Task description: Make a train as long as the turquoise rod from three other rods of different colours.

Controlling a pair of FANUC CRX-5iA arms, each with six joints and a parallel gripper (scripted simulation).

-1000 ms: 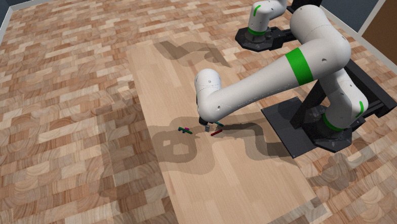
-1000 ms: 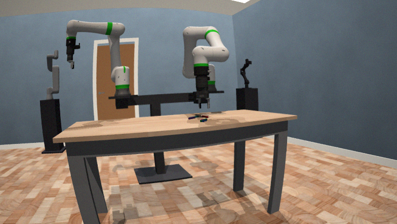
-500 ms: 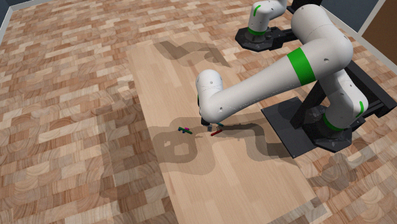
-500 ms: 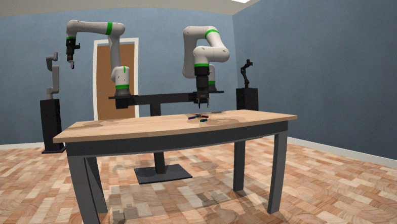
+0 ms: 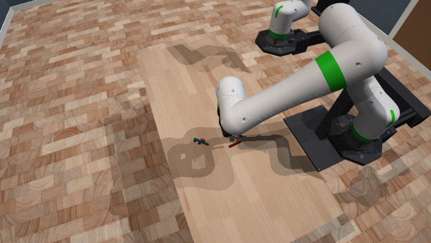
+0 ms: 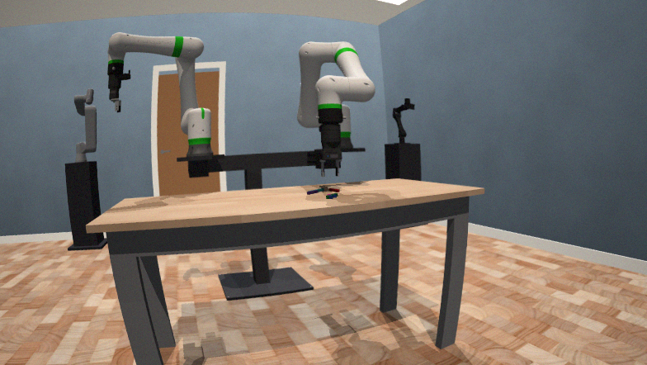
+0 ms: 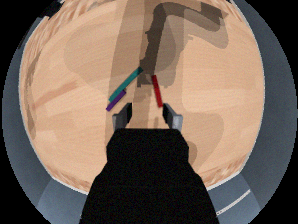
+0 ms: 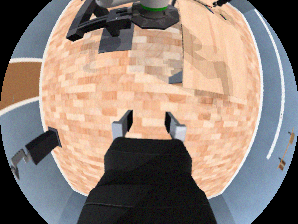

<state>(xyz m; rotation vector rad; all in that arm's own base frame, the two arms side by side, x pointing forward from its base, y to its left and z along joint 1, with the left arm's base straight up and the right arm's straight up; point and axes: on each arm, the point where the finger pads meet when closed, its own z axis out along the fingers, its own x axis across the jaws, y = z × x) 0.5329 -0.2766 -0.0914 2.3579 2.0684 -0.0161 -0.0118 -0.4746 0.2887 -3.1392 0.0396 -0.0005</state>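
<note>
Right now the magenta rod is 13 cm ahead of my left hand, 8 cm below it and 6 cm to the right of it. Round my left hand: turquoise rod: 8 cm below, 4 cm to the right, 4 cm behind; red rod: 8 cm below, 2 cm to the left, 2 cm behind; purple rod: 8 cm below, 7 cm to the right, 1 cm behind.
</note>
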